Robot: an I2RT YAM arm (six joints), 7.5 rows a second.
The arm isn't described. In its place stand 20 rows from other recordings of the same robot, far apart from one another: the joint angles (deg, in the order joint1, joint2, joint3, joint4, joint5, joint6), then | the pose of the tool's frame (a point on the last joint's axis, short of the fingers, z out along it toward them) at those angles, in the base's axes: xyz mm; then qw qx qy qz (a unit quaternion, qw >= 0).
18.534, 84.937, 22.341, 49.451, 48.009, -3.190 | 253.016, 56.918, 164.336, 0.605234, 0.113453, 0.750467, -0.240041
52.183, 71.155, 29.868, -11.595, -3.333, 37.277 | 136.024, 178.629, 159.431, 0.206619, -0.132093, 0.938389, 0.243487
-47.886, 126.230, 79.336, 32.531, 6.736, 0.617 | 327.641, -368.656, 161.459, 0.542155, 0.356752, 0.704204, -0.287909
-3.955, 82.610, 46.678, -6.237, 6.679, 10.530 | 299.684, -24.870, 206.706, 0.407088, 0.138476, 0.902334, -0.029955
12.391, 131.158, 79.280, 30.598, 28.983, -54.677 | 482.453, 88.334, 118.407, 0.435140, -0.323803, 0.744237, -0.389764
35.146, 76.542, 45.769, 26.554, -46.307, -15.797 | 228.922, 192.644, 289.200, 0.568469, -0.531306, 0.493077, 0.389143
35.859, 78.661, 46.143, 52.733, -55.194, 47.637 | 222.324, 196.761, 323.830, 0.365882, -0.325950, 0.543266, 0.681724
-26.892, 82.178, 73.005, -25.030, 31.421, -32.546 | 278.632, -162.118, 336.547, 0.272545, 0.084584, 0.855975, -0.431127
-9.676, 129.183, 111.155, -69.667, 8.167, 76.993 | 435.581, -79.397, 190.217, 0.056159, 0.685418, 0.724383, -0.048141
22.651, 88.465, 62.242, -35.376, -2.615, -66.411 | 286.697, 121.400, 226.599, 0.235829, -0.683679, 0.686983, -0.070869
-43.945, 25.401, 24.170, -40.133, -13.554, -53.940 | 84.462, -69.820, 209.695, 0.349674, -0.127238, 0.897234, -0.237718
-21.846, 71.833, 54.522, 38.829, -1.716, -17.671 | 270.860, -107.440, 388.916, 0.780769, 0.008123, 0.562690, -0.271503
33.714, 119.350, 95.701, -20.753, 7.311, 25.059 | 398.449, 260.427, 223.816, 0.365794, -0.044785, 0.919236, 0.138545
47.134, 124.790, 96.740, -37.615, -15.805, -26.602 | 305.603, 343.514, 169.418, 0.181474, -0.604109, 0.757235, 0.169454
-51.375, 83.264, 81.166, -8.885, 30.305, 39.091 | 197.503, -275.964, 406.716, 0.588972, 0.645833, 0.406377, -0.266214
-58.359, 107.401, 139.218, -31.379, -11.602, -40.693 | 207.735, -323.480, 546.401, 0.512536, 0.036718, 0.703497, -0.490970
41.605, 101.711, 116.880, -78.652, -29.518, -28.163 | 243.496, 239.681, 400.088, 0.191233, -0.586234, 0.738687, 0.272215
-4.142, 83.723, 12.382, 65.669, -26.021, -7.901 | 232.360, -1.168, 152.517, 0.667920, -0.174724, 0.716853, 0.097343
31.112, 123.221, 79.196, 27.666, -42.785, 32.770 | 397.239, 267.988, 179.027, 0.319054, -0.207794, 0.748449, 0.543001
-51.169, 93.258, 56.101, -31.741, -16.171, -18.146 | 199.253, -231.734, 175.978, 0.227755, 0.251932, 0.940502, 0.010644
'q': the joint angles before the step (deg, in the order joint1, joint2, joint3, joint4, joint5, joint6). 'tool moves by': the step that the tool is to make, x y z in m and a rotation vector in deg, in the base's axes. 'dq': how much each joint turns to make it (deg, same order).
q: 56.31, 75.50, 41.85, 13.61, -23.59, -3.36
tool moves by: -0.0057, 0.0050, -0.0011, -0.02, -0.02, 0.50
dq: 1.59, 0.40, -0.01, 0.56, 1.03, 0.38
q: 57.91, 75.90, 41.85, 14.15, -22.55, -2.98
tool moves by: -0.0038, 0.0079, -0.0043, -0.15, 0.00, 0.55
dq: 1.53, 1.61, 0.17, 1.41, 0.95, 0.28
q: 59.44, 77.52, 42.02, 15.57, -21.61, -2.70
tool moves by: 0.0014, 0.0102, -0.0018, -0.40, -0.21, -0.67
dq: 0.92, 2.42, 1.55, 0.70, 1.62, 0.20
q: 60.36, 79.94, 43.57, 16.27, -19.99, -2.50
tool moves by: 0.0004, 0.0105, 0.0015, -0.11, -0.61, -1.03
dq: 1.11, 2.00, 1.94, 0.33, 2.21, 0.19
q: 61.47, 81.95, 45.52, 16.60, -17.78, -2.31
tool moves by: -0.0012, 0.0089, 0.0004, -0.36, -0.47, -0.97
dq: 1.17, 1.60, 1.52, 0.03, 2.21, 0.18
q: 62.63, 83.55, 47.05, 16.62, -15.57, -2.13
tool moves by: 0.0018, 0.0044, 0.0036, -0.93, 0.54, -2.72
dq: 0.38, 0.64, 1.83, -1.98, 2.88, 1.16
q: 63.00, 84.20, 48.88, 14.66, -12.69, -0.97
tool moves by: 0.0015, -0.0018, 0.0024, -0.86, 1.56, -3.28
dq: -0.10, -0.50, 0.63, -2.18, 2.61, 2.12
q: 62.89, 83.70, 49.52, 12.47, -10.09, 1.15
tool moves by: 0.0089, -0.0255, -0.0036, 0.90, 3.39, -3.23
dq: -3.81, -3.91, -4.05, -0.14, -1.80, 2.99
